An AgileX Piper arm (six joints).
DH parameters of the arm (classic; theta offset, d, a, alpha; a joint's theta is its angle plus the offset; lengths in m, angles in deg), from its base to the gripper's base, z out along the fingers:
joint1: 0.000 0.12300 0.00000 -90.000
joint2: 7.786 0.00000 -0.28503 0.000
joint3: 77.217 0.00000 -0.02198 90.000
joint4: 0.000 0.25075 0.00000 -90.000
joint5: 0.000 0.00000 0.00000 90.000
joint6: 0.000 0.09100 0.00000 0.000
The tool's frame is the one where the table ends.
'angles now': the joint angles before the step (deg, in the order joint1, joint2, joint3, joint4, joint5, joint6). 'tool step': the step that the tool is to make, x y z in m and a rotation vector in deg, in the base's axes. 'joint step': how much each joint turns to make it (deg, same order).
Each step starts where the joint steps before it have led.
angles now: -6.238, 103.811, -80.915, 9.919, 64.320, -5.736
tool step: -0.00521, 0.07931, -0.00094, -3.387, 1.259, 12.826
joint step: 13.435, 0.001, 0.000, -3.854, 1.047, 1.960
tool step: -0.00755, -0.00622, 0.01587, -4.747, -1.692, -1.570
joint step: 0.477, -2.665, 0.002, -5.671, 1.406, 3.775
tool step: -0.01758, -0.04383, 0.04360, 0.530, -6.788, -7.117
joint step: -7.118, -7.310, -0.002, 0.041, 0.508, 0.002
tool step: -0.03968, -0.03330, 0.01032, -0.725, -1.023, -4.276
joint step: -6.403, -8.120, 7.079, -0.099, 0.000, -2.191
